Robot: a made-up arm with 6 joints. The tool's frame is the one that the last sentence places. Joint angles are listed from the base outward.
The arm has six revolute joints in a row. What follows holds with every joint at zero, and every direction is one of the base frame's. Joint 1 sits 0.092 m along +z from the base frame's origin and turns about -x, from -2.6 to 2.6 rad. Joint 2 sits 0.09 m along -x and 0.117 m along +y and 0.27 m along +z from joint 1 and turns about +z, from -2.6 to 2.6 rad. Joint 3 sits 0.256 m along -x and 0.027 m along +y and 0.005 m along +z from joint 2 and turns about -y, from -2.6 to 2.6 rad. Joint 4 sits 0.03 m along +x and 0.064 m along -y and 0.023 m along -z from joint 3 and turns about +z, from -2.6 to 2.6 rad. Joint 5 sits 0.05 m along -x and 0.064 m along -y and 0.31 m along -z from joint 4 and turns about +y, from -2.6 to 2.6 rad. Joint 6 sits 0.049 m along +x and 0.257 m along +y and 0.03 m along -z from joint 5 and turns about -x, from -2.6 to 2.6 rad. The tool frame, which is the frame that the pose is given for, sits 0.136 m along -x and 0.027 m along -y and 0.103 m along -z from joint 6; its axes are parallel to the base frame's.
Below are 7 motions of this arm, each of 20 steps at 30 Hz.
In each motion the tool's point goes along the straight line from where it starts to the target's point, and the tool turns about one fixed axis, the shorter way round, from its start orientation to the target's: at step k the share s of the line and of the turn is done. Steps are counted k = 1, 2, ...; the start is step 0. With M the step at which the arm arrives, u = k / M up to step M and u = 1 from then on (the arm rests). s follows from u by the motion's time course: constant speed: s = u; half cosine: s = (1 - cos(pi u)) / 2; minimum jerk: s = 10 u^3 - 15 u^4 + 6 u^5.
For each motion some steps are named. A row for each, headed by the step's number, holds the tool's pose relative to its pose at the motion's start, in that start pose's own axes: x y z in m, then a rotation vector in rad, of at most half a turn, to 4 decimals.
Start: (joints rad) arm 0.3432 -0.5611 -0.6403 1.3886 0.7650 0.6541
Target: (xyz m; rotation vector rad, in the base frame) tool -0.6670 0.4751 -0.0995 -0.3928 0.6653 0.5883
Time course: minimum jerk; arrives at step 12
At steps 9, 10, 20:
9: 0.2313 0.0624 0.0773 0.2820 -0.2169 -0.4681
10: 0.2489 0.0671 0.0832 0.3034 -0.2334 -0.5036
20: 0.2580 0.0696 0.0862 0.3146 -0.2419 -0.5221

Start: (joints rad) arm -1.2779 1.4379 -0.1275 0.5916 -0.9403 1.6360
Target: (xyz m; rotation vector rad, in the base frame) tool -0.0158 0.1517 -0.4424 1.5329 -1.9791 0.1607
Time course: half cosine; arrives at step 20
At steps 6, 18, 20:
6: -0.0569 -0.0044 -0.0079 0.1528 -0.0411 -0.0812
18: -0.2691 -0.0210 -0.0376 0.7231 -0.1946 -0.3845
20: -0.2758 -0.0215 -0.0385 0.7413 -0.1994 -0.3941

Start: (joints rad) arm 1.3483 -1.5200 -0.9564 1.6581 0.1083 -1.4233
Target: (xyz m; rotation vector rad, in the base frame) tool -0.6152 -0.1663 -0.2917 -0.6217 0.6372 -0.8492
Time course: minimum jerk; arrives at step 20
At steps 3, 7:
3: -0.0100 -0.0009 0.0173 -0.0384 -0.0011 -0.0308
7: -0.0880 -0.0081 0.1532 -0.3391 -0.0094 -0.2721

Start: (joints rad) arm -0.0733 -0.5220 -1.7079 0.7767 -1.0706 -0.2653
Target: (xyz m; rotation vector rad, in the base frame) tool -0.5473 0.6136 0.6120 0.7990 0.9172 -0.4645
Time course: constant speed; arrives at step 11
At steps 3, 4, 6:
3: 0.0160 0.0305 -0.0120 -0.1145 0.0788 -0.1169
4: 0.0214 0.0406 -0.0160 -0.1527 0.1051 -0.1559
6: 0.0321 0.0610 -0.0240 -0.2290 0.1577 -0.2338

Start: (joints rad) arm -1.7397 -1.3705 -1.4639 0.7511 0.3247 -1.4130
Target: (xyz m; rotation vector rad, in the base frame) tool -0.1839 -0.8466 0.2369 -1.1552 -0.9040 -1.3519
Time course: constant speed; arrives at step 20
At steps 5, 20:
5: -0.1028 0.0998 -0.0024 -0.1237 0.2179 -0.2190
20: -0.4111 0.3993 -0.0095 -0.4948 0.8715 -0.8761

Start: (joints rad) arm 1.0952 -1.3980 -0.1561 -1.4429 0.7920 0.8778
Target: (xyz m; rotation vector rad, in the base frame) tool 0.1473 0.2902 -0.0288 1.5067 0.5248 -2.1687
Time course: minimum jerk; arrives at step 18
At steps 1, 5, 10, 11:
1: -0.0004 -0.0001 0.0002 0.0001 0.0016 -0.0003
5: -0.0368 -0.0045 0.0202 0.0077 0.1331 -0.0271
10: -0.1647 -0.0201 0.0904 0.0342 0.5949 -0.1212
11: -0.1915 -0.0234 0.1051 0.0398 0.6918 -0.1409

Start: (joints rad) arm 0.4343 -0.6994 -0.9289 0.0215 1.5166 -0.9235
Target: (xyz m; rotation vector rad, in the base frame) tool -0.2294 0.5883 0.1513 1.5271 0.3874 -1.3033
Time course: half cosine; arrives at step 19
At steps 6, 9, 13, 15, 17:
6: -0.0413 0.0115 0.0114 0.0884 -0.0432 0.2591
9: -0.0835 0.0233 0.0231 0.1790 -0.0874 0.5247
13: -0.1409 0.0393 0.0389 0.3018 -0.1474 0.8848
15: -0.1629 0.0454 0.0450 0.3490 -0.1704 1.0233
17: -0.1772 0.0494 0.0489 0.3796 -0.1854 1.1130

